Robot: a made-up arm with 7 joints. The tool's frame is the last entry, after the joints. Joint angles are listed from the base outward. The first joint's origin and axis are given. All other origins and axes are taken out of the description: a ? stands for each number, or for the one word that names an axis. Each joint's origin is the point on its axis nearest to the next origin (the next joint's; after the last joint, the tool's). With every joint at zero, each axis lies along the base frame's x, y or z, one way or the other. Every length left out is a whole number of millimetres.
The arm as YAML. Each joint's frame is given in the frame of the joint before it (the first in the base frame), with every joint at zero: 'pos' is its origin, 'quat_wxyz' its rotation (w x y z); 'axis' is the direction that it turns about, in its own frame. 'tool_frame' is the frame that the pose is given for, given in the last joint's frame.
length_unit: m
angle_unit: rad
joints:
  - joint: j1
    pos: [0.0, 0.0, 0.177]
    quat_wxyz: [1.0, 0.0, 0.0, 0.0]
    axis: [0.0, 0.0, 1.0]
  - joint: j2
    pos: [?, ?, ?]
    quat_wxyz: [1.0, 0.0, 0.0, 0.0]
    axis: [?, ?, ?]
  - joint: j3
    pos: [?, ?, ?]
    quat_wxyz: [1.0, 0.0, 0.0, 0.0]
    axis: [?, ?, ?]
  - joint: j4
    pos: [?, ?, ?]
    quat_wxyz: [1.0, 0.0, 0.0, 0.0]
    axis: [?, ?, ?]
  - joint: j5
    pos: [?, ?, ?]
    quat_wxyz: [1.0, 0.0, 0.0, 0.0]
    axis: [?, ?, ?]
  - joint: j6
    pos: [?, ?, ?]
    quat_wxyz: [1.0, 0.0, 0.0, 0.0]
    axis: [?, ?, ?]
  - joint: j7
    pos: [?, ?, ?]
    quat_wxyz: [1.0, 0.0, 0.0, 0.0]
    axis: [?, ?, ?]
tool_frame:
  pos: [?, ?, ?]
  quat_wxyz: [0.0, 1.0, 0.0, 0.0]
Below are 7 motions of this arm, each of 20 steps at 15 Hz.
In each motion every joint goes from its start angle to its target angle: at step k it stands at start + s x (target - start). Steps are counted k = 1, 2, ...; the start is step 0. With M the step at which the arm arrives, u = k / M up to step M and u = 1 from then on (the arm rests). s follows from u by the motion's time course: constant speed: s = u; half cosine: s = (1 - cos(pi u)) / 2; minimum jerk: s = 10 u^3 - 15 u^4 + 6 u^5.
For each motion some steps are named. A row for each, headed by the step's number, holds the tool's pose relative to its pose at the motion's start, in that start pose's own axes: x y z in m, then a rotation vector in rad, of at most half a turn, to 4 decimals.
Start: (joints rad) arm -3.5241 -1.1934 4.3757 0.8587 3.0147 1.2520 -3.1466
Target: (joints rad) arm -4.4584 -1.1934 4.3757 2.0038 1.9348 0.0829 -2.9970
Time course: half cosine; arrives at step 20
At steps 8, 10, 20:
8: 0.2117 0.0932 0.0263 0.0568 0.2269 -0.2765
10: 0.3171 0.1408 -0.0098 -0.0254 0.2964 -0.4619
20: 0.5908 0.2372 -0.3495 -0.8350 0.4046 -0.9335

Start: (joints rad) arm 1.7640 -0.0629 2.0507 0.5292 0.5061 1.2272 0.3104
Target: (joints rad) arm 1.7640 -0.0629 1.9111 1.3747 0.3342 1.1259 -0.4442
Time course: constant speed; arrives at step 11
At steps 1, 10, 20:
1: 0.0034 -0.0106 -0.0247 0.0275 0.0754 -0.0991
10: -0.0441 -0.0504 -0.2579 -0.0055 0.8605 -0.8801
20: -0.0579 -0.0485 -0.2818 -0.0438 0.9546 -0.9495

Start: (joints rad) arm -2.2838 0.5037 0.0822 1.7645 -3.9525 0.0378 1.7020
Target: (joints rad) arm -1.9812 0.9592 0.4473 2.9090 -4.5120 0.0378 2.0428
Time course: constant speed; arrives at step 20
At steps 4, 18, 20:
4: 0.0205 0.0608 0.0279 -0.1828 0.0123 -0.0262
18: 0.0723 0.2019 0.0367 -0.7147 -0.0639 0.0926
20: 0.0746 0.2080 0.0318 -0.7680 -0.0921 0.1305

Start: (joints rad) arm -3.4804 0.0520 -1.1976 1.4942 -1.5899 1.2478 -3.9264
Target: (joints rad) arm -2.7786 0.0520 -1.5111 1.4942 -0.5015 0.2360 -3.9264
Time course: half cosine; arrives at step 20
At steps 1, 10, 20:
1: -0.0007 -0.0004 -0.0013 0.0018 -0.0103 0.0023
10: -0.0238 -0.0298 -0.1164 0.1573 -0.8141 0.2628
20: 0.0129 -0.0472 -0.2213 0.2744 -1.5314 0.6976

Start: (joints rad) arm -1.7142 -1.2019 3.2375 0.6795 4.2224 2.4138 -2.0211
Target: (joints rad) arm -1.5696 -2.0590 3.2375 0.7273 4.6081 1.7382 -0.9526
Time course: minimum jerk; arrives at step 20
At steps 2, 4, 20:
2: -0.0008 0.0019 -0.0025 -0.0069 -0.0065 0.0030
4: -0.0046 0.0129 -0.0169 -0.0476 -0.0417 0.0197
20: 0.0931 0.1932 -0.2812 -0.7962 -0.0343 0.1239

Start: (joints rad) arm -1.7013 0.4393 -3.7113 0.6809 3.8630 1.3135 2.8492
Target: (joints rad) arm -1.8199 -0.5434 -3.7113 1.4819 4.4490 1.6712 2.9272
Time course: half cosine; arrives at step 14
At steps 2, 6, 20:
2: -0.0051 -0.0089 0.0088 -0.0281 0.0276 -0.0105
6: -0.0555 -0.0656 0.0597 -0.1876 0.2236 -0.0725
20: -0.2123 -0.1266 0.1020 -0.3557 0.5491 -0.1337

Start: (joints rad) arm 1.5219 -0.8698 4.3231 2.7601 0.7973 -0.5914 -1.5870
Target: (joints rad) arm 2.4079 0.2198 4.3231 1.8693 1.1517 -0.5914 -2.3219
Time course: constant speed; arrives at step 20
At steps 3, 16, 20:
3: 0.0527 -0.1218 -0.0656 0.2612 0.0086 -0.0483
16: 0.3167 -0.2697 -0.5315 1.1848 0.4531 -0.2975
20: 0.3761 -0.1905 -0.6561 1.3411 0.7082 -0.3636

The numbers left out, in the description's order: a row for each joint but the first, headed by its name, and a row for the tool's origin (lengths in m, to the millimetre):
j2: xyz 0.0 0.0 0.0, axis 0.0 1.0 0.0
j3: xyz 0.0 0.0 0.361, axis 0.0 0.0 1.0
j4: xyz 0.064 0.0 0.0, axis 0.0 -1.0 0.0
j5: xyz 0.061 0.0 -0.271, axis 0.0 0.0 -1.0
j6: xyz 0.0 0.0 0.0, axis 0.0 1.0 0.0
j7: xyz 0.051 0.0 -0.065, axis 0.0 0.0 -1.0
tool: xyz 0.0 0.0 0.0

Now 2 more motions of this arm.
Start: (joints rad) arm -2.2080 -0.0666 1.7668 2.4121 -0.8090 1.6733 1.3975
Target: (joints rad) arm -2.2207 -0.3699 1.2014 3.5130 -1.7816 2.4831 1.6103
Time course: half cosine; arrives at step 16
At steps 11, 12, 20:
11: 0.0368 0.2233 -0.2333 -0.1621 0.7931 1.3593
12: 0.0173 0.2517 -0.2517 -0.1419 0.8125 1.5244
20: -0.0295 0.3052 -0.2779 -0.0778 0.8045 1.8492

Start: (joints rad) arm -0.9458 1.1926 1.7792 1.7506 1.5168 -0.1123 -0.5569
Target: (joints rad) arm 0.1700 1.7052 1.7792 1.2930 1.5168 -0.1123 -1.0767
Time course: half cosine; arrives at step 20
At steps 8, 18, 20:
8: -0.1179 0.2129 0.0992 -0.3343 -0.3915 0.0281
18: -0.4040 0.5516 -0.0186 -0.8104 -1.2132 0.1166
20: -0.4135 0.5609 -0.0303 -0.8250 -1.2467 0.1231

